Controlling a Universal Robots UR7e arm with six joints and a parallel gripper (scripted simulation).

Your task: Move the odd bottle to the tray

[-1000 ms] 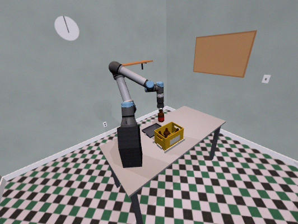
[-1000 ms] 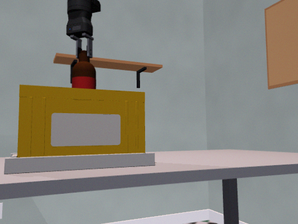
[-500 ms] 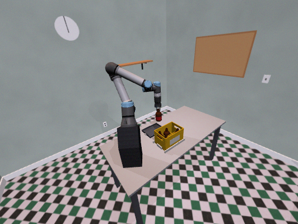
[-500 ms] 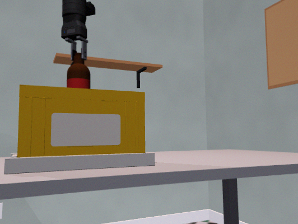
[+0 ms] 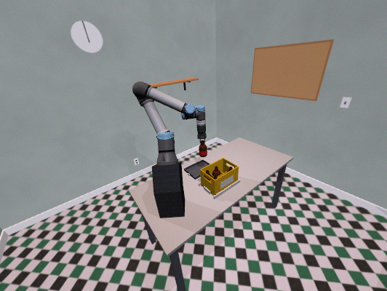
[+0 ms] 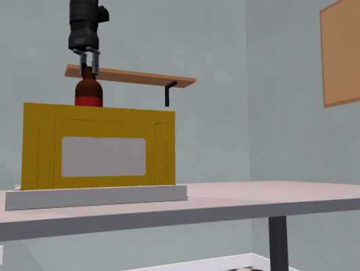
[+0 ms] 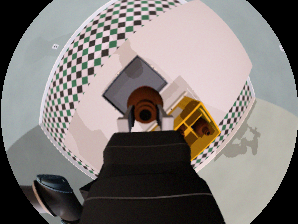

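My gripper is now 70 mm above the brown bottle. Round my hand: dark tray: 330 mm below, 50 mm to the left, 30 mm behind; then crate: 250 mm below, 230 mm to the right, 20 mm ahead.
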